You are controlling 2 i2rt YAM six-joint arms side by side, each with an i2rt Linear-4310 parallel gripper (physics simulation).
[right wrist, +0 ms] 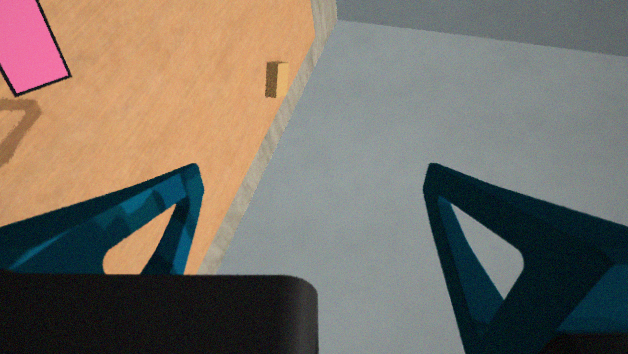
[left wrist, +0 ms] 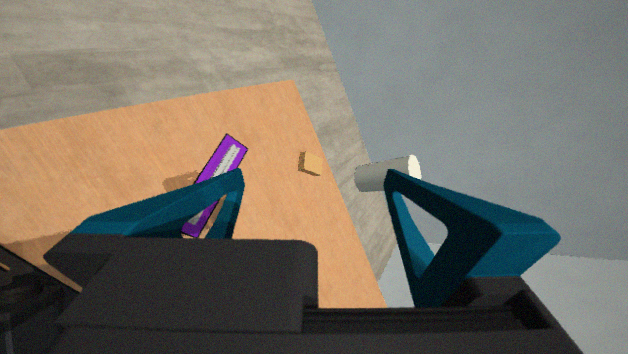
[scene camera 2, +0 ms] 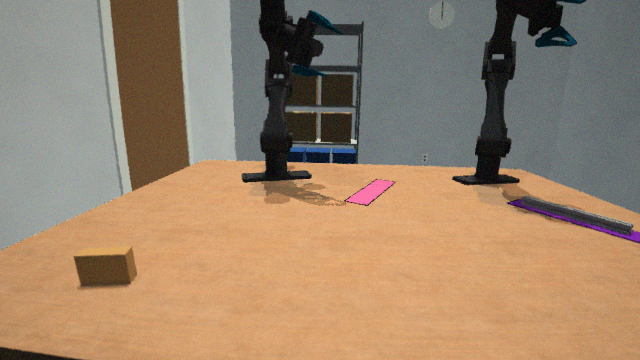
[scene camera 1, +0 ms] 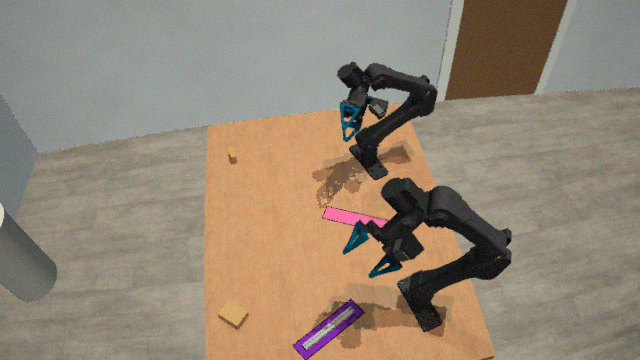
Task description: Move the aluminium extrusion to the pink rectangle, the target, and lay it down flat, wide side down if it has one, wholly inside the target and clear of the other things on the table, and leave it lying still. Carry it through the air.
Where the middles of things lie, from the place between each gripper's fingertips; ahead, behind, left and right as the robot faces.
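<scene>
You've got my right gripper 500 mm to the right of the purple rectangle (left wrist: 227, 141), and it's 320 mm above it and 160 mm short of it.
Then my left gripper, that one's 7 cm short of the purple rectangle and 39 cm above it.
</scene>
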